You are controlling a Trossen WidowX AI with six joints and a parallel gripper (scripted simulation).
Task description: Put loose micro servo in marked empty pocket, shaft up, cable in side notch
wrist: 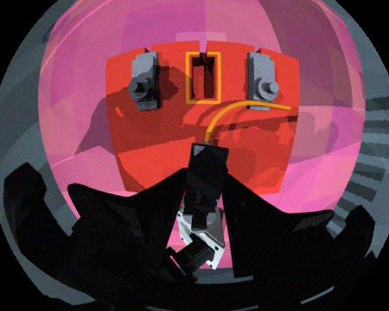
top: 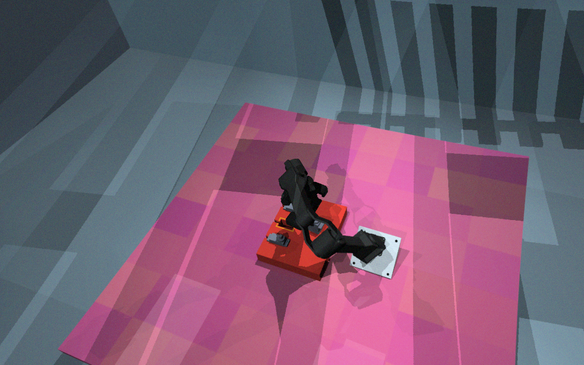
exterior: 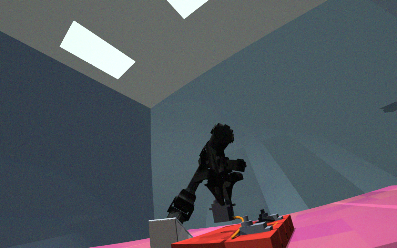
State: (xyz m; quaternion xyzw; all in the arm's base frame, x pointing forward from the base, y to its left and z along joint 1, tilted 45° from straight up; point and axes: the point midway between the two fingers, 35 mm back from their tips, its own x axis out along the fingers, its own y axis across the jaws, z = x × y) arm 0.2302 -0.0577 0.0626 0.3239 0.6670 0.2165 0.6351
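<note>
The deck is 100 mm below my gripper tip and 10 mm behind it.
</note>
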